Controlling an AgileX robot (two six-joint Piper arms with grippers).
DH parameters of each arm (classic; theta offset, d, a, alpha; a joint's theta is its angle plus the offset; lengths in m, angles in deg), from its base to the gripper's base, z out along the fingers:
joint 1: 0 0.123 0 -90
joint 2: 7.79 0 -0.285 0
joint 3: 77.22 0 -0.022 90
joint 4: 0 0.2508 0 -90
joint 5: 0 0 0.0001 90
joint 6: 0 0.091 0 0
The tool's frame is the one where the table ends.
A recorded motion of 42 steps. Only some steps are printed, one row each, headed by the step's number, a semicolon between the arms.
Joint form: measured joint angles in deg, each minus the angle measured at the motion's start. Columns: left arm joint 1, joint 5, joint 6, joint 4, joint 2, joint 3; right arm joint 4, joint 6, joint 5, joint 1, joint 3, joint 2.
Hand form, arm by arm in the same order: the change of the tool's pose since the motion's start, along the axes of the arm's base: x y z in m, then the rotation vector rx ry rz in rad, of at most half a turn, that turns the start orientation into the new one. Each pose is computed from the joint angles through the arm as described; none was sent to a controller.
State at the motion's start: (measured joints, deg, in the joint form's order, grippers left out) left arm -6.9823 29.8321 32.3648 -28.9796 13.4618 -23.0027; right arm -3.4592 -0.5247 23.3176 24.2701 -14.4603 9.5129
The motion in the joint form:
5: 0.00 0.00 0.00 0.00 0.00 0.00; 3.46 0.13 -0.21 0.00 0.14 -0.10
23: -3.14 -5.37 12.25 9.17 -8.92 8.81; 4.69 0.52 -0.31 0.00 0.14 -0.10
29: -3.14 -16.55 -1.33 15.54 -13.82 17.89; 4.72 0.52 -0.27 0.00 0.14 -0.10
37: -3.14 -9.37 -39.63 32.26 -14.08 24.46; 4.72 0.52 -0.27 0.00 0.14 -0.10
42: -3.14 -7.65 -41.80 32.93 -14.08 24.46; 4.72 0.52 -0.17 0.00 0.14 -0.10
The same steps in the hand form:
5: 0.0000 0.0000 0.0000 0.0000 0.0000 0.0000; -0.0009 0.0020 -0.0004 0.0575 0.0226 0.0100
23: -0.0101 0.0079 -0.0368 0.3286 -0.1785 -0.0149; -0.0012 0.0027 -0.0003 0.0835 0.0324 0.0121
29: -0.0057 0.0151 -0.0689 0.1854 -0.2262 0.1090; -0.0012 0.0027 -0.0003 0.0837 0.0333 0.0122
37: -0.0023 0.0213 -0.1188 -0.1040 0.1100 0.2465; -0.0012 0.0027 -0.0003 0.0837 0.0333 0.0122
42: -0.0030 0.0220 -0.1214 -0.1198 0.1445 0.2611; -0.0013 0.0027 -0.0005 0.0830 0.0348 0.0122

